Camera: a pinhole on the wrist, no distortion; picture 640 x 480 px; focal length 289.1 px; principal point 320.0 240.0 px. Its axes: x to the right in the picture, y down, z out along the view. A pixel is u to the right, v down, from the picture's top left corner.
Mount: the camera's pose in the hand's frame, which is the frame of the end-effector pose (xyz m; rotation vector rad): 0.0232 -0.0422 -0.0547 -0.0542 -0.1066 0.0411
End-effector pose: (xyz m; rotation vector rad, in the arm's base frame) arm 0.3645 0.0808 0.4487 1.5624 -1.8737 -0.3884
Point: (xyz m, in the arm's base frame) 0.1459 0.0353 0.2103
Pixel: 325.9 264.1
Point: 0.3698 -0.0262 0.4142
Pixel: 575.8 185.0
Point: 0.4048 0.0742 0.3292
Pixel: 211.8 79.0
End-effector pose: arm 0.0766 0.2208 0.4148 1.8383 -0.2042 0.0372
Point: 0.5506 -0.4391 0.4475
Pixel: 614.5 295.6
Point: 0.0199 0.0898 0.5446
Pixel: outside the picture
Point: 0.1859 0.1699 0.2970
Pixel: 534.1 27.5
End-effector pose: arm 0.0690 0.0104 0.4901 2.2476 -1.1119 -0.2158
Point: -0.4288 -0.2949 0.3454
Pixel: 293.4 456.2
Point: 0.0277 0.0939 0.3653
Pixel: 87.8 149.7
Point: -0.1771 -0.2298 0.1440
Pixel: 333.2 283.6
